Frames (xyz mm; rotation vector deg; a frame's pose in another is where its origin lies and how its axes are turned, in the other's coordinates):
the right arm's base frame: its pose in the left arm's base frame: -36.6 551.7 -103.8 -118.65 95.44 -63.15
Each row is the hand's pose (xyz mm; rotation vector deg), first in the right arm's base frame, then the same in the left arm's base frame.
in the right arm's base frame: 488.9 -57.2 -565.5 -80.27 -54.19 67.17
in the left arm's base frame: -361.6 260.0 505.6 -54.44 140.91 83.81
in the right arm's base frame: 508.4 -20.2 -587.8 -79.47 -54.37 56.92
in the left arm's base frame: -402.7 236.2 505.2 -67.95 138.72 81.88
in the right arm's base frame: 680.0 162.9 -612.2 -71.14 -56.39 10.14
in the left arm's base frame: -542.1 28.5 474.5 123.24 -108.49 -67.46
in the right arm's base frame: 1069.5 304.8 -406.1 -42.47 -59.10 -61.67
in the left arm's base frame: -480.7 -424.1 398.5 168.10 -18.98 -34.11
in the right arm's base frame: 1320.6 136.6 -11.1 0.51 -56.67 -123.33
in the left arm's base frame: -72.7 -701.1 334.2 157.17 76.39 -3.48
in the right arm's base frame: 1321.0 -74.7 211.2 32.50 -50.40 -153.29
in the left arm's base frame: 233.3 -691.8 315.8 127.10 123.76 12.16
